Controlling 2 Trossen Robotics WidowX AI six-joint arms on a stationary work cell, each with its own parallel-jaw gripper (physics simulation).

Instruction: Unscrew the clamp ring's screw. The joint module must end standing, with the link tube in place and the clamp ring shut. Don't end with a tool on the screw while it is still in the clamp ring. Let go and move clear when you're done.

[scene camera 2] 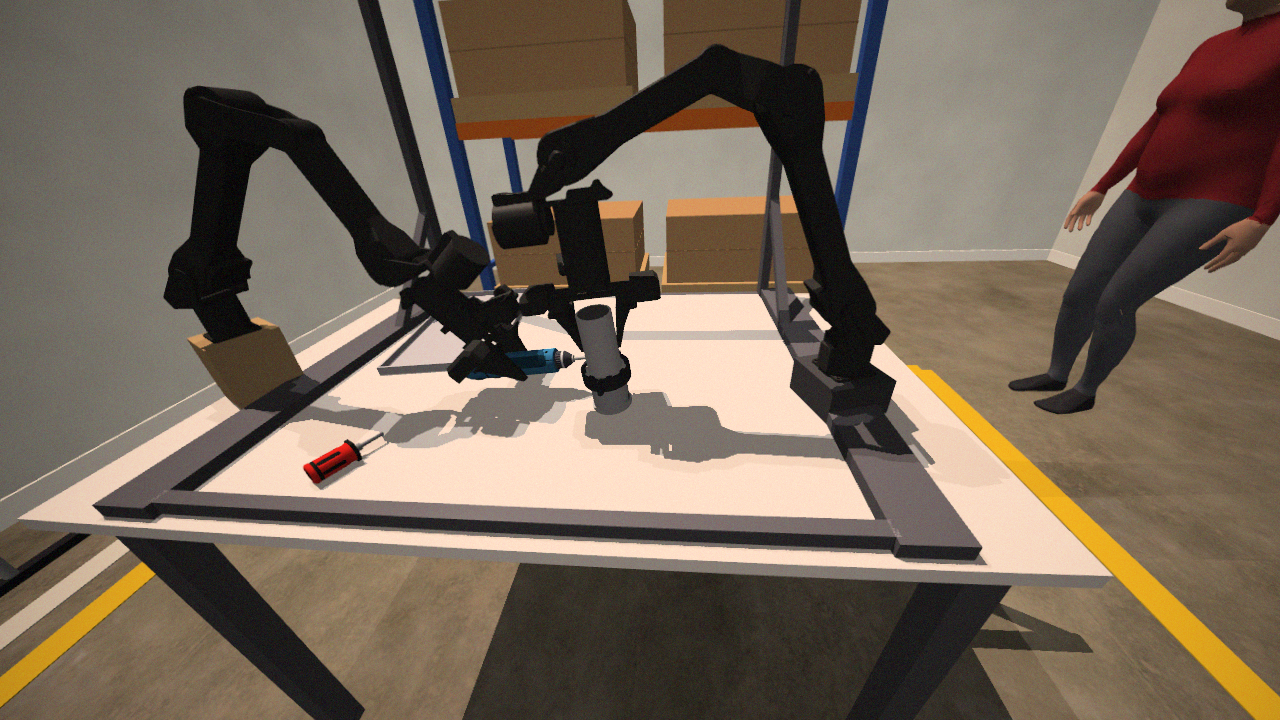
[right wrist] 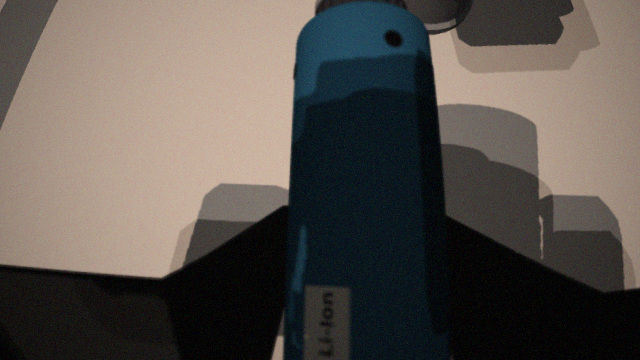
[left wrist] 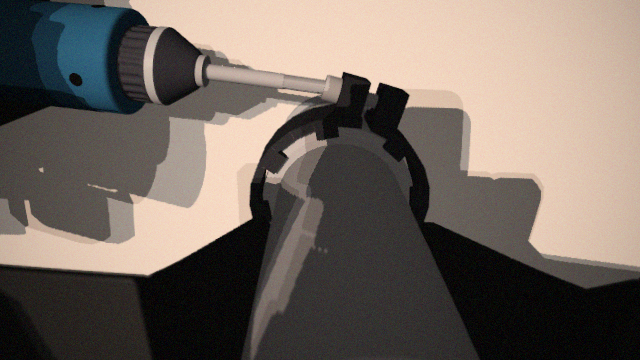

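The joint module (scene camera 2: 612, 400) stands on the table with the grey link tube (scene camera 2: 601, 353) (left wrist: 360, 280) upright in it. The black clamp ring (scene camera 2: 606, 381) (left wrist: 422, 192) is around the tube's lower part; a narrow gap shows between its lugs. The screw (left wrist: 332, 89) is in the lugs, its head at the left one. My left gripper (scene camera 2: 598, 340) (left wrist: 343, 233) is shut on the link tube above the ring. My right gripper (scene camera 2: 501, 362) (right wrist: 358, 221) is shut on the blue electric screwdriver (scene camera 2: 540, 360) (left wrist: 85, 60) (right wrist: 360, 160), held level, its bit appearing to touch the screw head.
A red hand screwdriver (scene camera 2: 332, 462) lies on the table (scene camera 2: 501, 465) at the front left. A low grey-edged tray (scene camera 2: 415, 368) is at the back left. Dark frame rails (scene camera 2: 528, 518) border the work area. A person (scene camera 2: 1199, 125) stands beyond the right side.
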